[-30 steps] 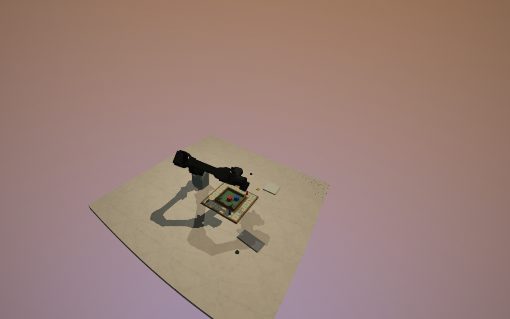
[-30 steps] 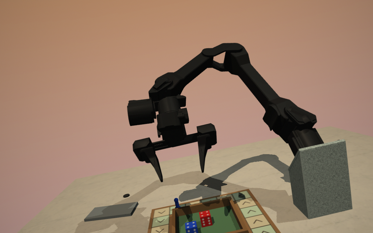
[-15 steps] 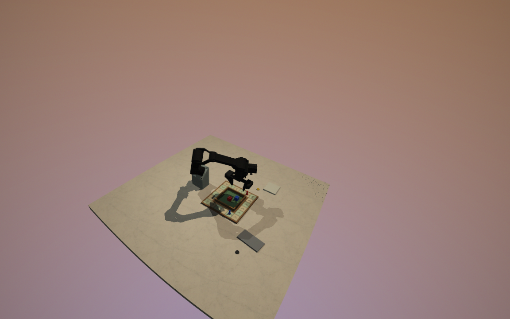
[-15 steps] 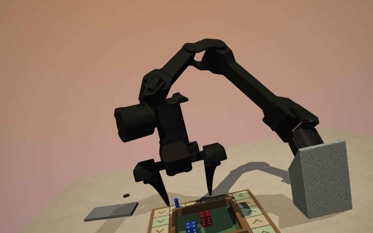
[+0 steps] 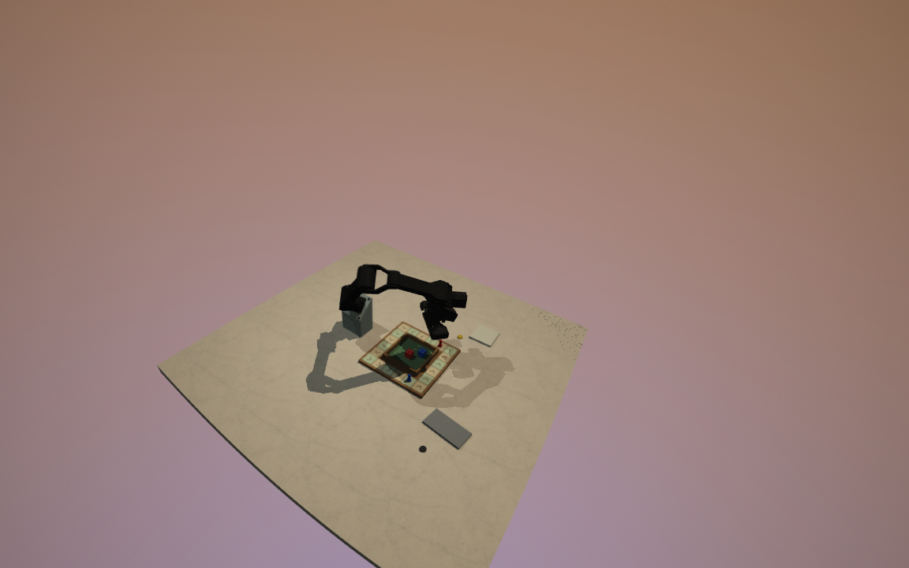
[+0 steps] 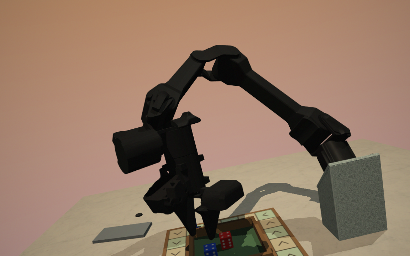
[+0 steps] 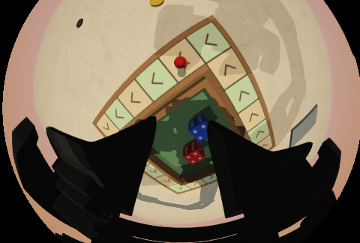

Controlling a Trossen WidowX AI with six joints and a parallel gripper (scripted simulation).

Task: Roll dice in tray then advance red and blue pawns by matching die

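Now: gripper tip 60 mm above the red pawn, 40 mm to the right of it and 30 mm short of it. Also, from my gripper tip: small yellow disc 140 mm to the left, 90 mm below, 70 mm ahead; green tray 80 mm below, 70 mm to the right, 50 mm behind; blue pawn 180 mm to the right, 60 mm below, 10 mm ahead.
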